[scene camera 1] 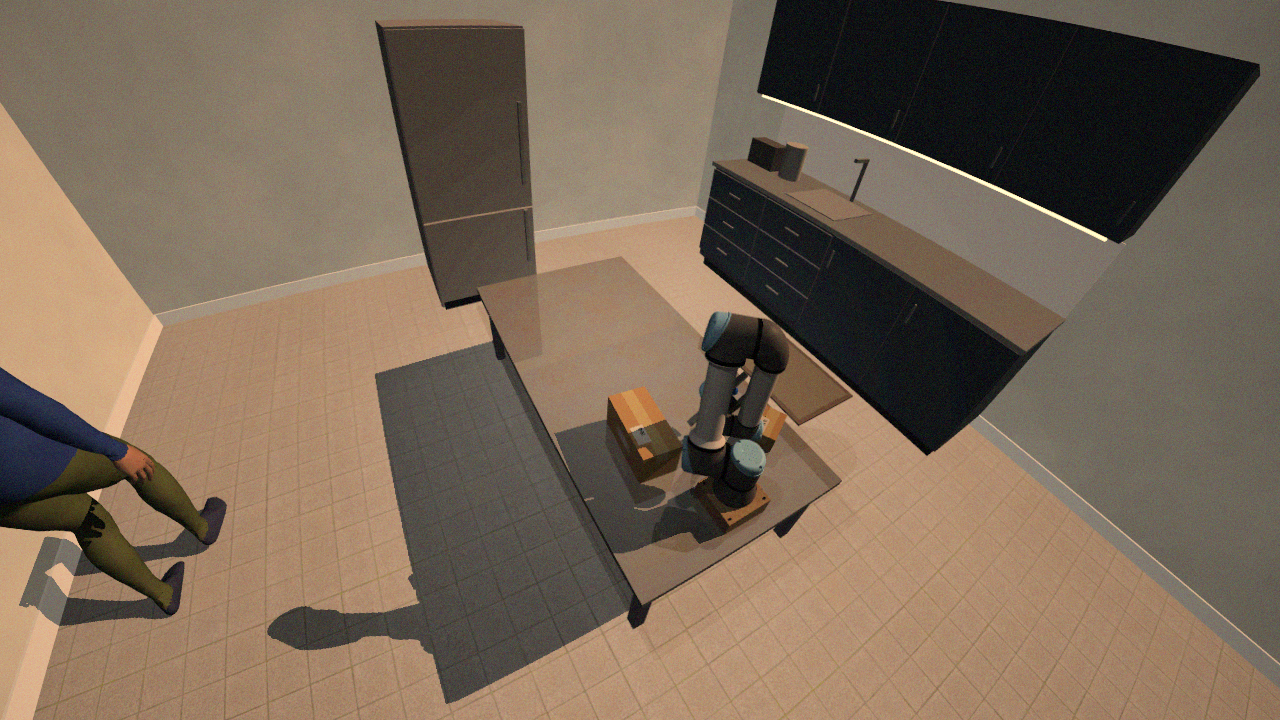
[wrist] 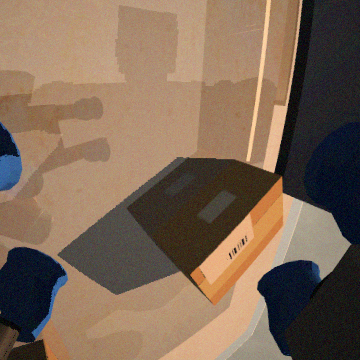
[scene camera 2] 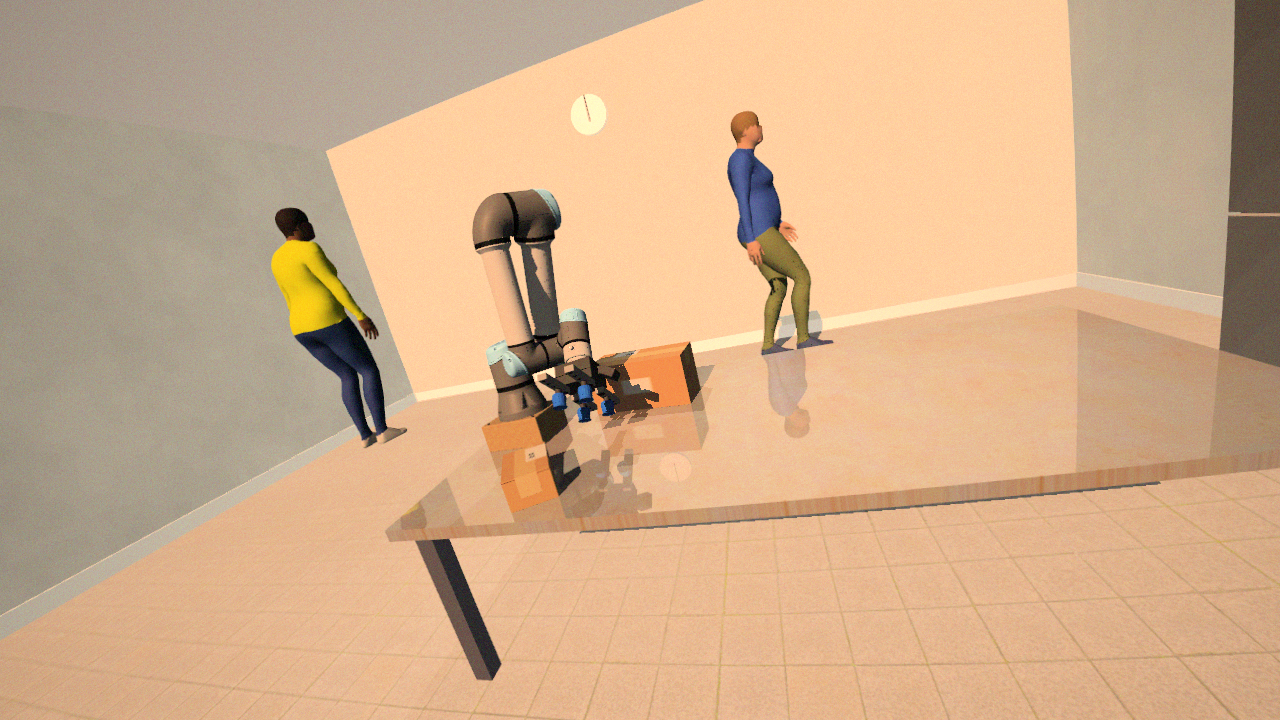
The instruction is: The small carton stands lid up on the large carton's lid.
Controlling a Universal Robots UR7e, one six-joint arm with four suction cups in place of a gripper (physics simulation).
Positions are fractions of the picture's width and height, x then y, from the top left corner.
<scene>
A large carton shows in scene camera 1 (0.51, 0.62) and in scene camera 2 (0.52, 0.52); in the wrist view it is out of frame. A small carton shows in scene camera 1 (0.60, 0.58), in the wrist view (0.59, 0.66) and in scene camera 2 (0.41, 0.66).
</scene>
